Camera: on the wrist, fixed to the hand. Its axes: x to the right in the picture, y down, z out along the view.
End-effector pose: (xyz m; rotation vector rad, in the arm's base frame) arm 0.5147 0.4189 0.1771 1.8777 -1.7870 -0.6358
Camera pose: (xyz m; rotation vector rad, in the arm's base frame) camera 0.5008 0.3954 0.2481 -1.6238 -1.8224 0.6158
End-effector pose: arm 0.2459 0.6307 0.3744 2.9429 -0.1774 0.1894
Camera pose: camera 0.2549 0.5827 0.4327 0.0652 3.0790 -0.4634
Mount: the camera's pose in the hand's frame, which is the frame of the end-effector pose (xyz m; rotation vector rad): 0.0220 0.0560 -0.0465 -0.1301 0.1698 3.0409
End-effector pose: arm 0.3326 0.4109 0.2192 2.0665 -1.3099 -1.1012
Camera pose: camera 0.3458 0.3645 0.2780 -1.0458 -1.8152 0.5626
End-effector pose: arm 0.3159 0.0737 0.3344 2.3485 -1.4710 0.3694
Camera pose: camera 0.2731 0.0527 0.3936 1.4930 2.5606 -0.6108
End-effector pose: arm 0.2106 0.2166 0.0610 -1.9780 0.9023 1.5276
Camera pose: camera 0.2026 0.1414 0.0531 -0.5892 -1.6849 -0.5551
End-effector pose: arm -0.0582 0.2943 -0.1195 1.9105 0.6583 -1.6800
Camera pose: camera 0.0158 0.2832 -0.1332 0.6779 -1.4774 0.6234
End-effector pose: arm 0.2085 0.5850 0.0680 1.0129 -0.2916 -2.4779
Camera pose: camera 0.2454 0.5241 0.0413 -0.0978 -0.6557 0.4017
